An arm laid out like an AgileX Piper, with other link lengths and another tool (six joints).
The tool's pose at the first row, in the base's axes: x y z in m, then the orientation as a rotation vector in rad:
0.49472, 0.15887, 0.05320, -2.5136, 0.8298, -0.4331
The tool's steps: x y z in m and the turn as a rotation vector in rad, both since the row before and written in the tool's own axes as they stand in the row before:
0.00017, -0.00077, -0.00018, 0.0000, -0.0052, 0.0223
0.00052, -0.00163, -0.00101, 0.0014, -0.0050, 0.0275
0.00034, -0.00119, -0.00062, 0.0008, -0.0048, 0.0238
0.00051, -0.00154, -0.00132, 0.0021, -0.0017, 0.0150
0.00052, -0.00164, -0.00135, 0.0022, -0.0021, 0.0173
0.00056, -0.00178, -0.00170, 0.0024, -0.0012, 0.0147
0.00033, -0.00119, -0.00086, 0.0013, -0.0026, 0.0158
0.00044, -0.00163, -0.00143, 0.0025, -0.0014, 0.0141
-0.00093, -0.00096, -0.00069, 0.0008, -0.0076, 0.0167
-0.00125, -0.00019, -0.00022, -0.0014, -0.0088, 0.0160
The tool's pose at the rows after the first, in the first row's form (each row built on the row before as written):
0.49514, 0.15926, 0.05377, -2.5020, 0.8550, -0.4190
0.49592, 0.15974, 0.05553, -2.4861, 0.8858, -0.4039
0.49653, 0.16013, 0.05671, -2.4724, 0.9122, -0.3900
0.49718, 0.16038, 0.05868, -2.4622, 0.9286, -0.3835
0.49789, 0.16065, 0.06073, -2.4505, 0.9475, -0.3758
0.49858, 0.16084, 0.06315, -2.4400, 0.9635, -0.3702
0.49913, 0.16107, 0.06453, -2.4297, 0.9806, -0.3620
0.49979, 0.16128, 0.06663, -2.4193, 0.9956, -0.3564
0.49942, 0.16229, 0.06768, -2.4084, 1.0116, -0.3414
0.49858, 0.16323, 0.06792, -2.3997, 1.0270, -0.3243

